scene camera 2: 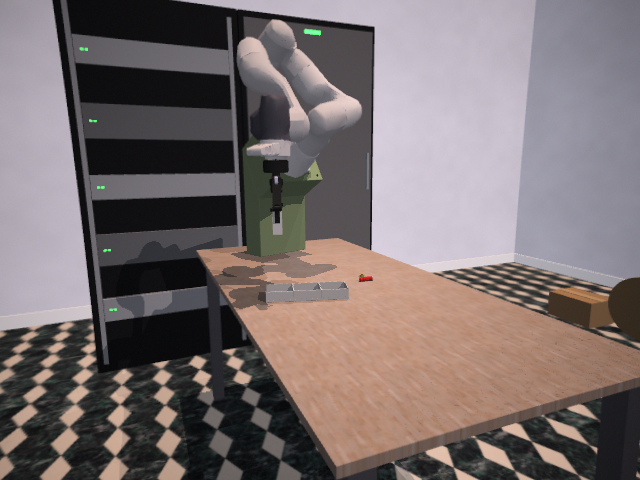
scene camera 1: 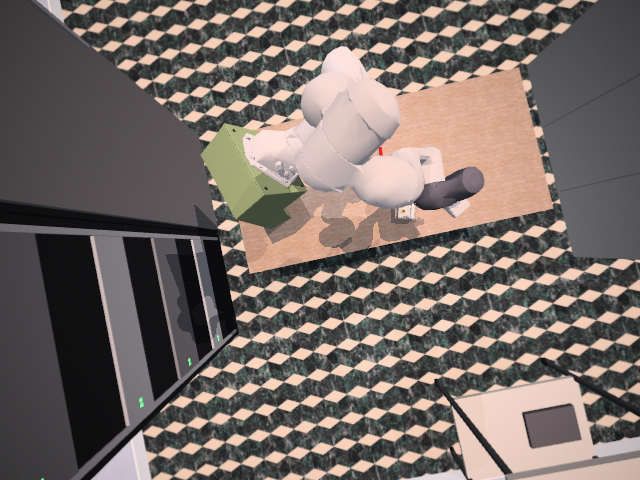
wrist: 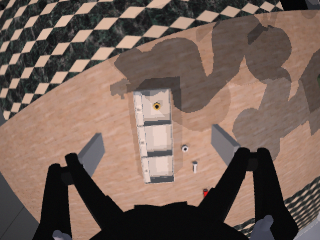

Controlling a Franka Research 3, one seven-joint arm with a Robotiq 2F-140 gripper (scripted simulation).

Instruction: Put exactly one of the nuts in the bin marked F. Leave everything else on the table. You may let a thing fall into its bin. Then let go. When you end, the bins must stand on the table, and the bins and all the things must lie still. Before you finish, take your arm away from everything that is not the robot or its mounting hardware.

Scene:
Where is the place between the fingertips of the gripper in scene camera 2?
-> At 277,230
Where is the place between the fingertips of the gripper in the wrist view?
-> At 157,138

